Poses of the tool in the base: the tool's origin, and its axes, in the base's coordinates. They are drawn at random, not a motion.
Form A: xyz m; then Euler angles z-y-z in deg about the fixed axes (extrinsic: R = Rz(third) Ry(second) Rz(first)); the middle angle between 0 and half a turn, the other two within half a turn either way.
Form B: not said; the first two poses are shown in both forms.
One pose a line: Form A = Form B
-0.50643, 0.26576, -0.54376, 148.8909, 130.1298, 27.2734 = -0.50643, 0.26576, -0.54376, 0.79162, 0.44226, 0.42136, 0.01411
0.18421, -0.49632, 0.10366, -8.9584, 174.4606, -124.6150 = 0.18421, -0.49632, 0.10366, 0.84547, 0.53184, -0.04441, 0.01905
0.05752, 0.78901, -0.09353, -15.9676, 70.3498, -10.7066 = 0.05752, 0.78901, -0.09353, -0.02644, 0.57547, -0.18856, 0.79535
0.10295, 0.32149, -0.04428, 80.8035, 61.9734, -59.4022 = 0.10295, 0.32149, -0.04428, 0.48411, 0.17522, 0.15918, 0.84238
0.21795, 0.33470, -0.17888, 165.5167, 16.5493, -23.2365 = 0.21795, 0.33470, -0.17888, 0.14350, -0.01098, 0.93646, 0.31989
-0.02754, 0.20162, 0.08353, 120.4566, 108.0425, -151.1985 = -0.02754, 0.20162, 0.08353, 0.56389, -0.58042, -0.15572, 0.56647
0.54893, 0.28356, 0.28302, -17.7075, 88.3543, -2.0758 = 0.54893, 0.28356, 0.28302, -0.09477, 0.69041, -0.12320, 0.70653
